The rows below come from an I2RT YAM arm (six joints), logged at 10 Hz.
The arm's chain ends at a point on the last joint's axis. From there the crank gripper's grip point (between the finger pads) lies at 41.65 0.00 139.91 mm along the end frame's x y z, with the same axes.
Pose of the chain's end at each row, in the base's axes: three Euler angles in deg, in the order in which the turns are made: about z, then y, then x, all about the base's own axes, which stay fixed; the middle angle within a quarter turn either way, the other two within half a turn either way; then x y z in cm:
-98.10, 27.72, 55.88, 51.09, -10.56, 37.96
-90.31, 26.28, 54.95, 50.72, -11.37, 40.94
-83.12, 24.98, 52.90, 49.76, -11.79, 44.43
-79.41, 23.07, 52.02, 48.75, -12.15, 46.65
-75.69, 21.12, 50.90, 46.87, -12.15, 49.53
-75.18, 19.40, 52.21, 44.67, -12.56, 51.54
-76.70, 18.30, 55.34, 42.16, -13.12, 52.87
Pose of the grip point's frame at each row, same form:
-98.10, 27.72, 55.88, 57.08, -23.35, 41.65
-90.31, 26.28, 54.95, 56.89, -24.04, 44.74
-83.12, 24.98, 52.90, 56.12, -24.23, 48.65
-79.41, 23.07, 52.02, 54.94, -24.58, 51.16
-75.69, 21.12, 50.90, 52.87, -24.54, 54.40
-75.18, 19.40, 52.21, 50.32, -25.18, 56.23
-76.70, 18.30, 55.34, 47.46, -26.10, 56.92

